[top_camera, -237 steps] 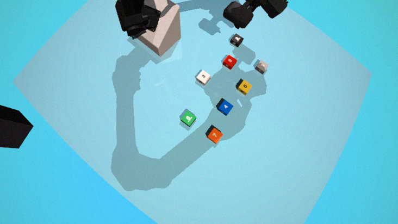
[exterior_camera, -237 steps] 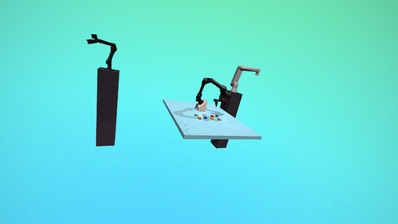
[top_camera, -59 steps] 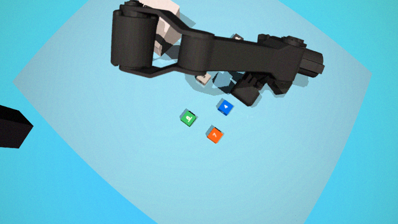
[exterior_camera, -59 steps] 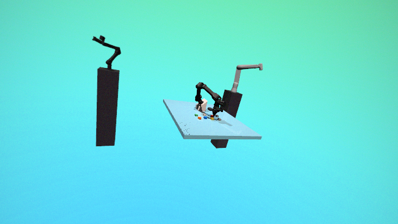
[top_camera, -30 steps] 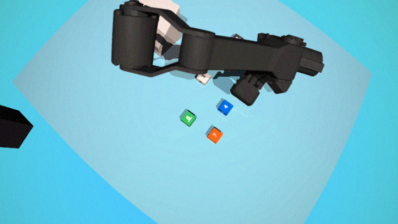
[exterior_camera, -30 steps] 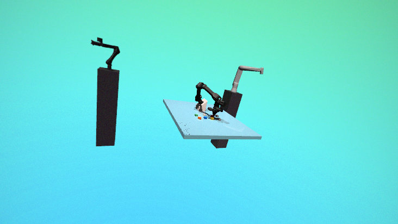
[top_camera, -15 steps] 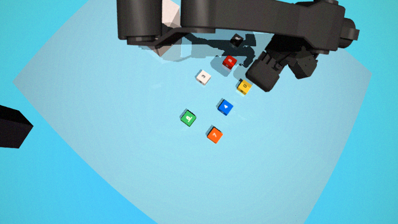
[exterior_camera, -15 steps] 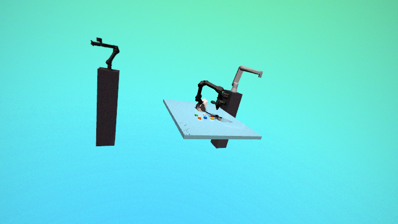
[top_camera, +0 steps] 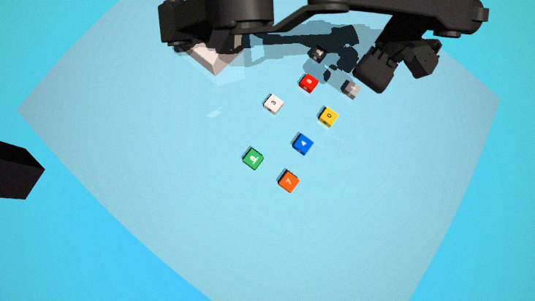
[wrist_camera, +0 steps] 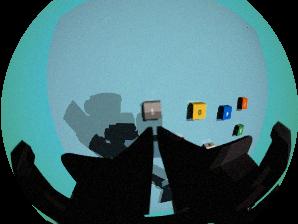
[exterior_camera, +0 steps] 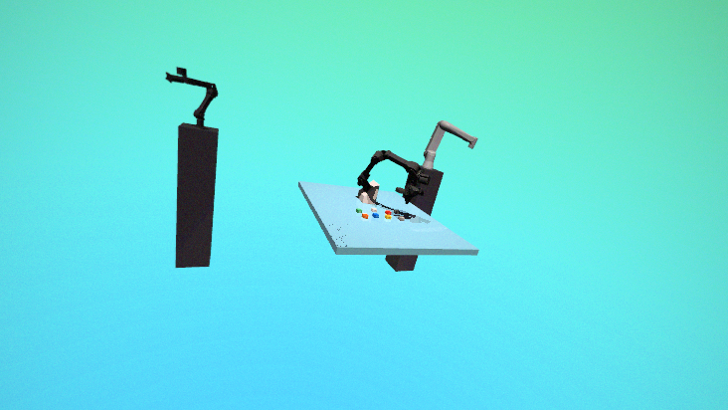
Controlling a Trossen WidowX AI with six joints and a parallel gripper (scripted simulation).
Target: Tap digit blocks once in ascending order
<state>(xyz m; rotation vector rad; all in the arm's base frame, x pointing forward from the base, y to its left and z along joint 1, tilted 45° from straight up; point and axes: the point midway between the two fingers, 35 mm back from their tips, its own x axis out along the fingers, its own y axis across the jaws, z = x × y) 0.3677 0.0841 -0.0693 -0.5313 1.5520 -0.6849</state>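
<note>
Right now my gripper tip is 10 mm past the grey block and 110 mm above it. From my gripper tip the other things lie so: black block: 130 mm behind, 30 mm to the left, 110 mm below; then yellow block: 20 mm behind, 100 mm to the right, 110 mm below; then red block: 100 mm behind, 50 mm to the right, 110 mm below.
</note>
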